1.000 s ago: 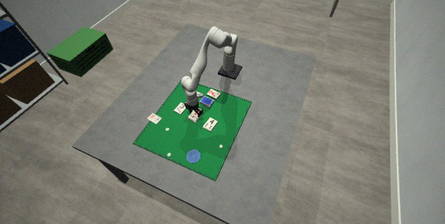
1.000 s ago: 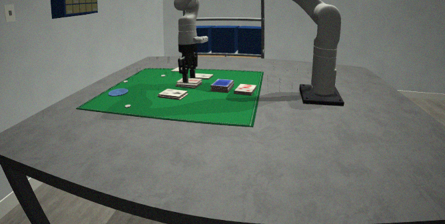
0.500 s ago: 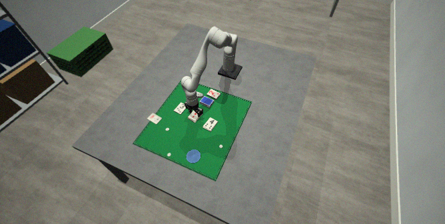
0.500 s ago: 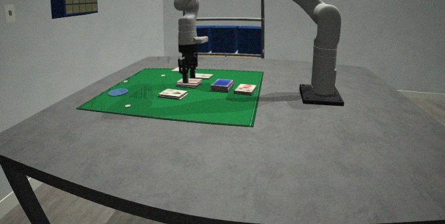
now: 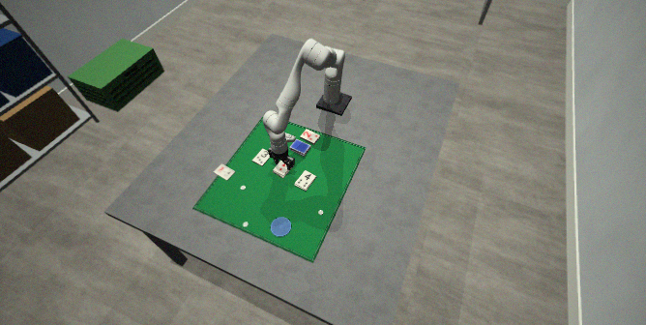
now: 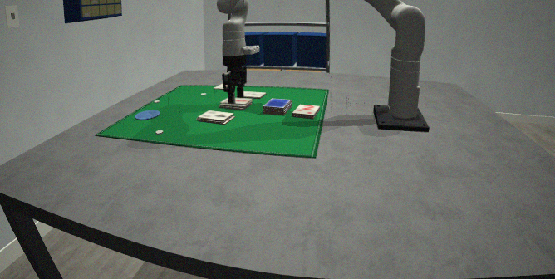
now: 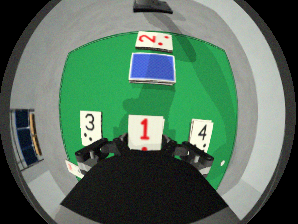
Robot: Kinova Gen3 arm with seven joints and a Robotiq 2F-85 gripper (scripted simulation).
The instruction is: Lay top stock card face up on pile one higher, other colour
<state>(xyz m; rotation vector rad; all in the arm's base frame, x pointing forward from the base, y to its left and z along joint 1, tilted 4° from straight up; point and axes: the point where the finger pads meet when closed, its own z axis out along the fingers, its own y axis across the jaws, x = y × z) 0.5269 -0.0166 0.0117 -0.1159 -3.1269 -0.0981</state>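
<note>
Right now my hand is 40 mm short of the green mat, 40 mm above it and 30 mm to the right of it.
</note>
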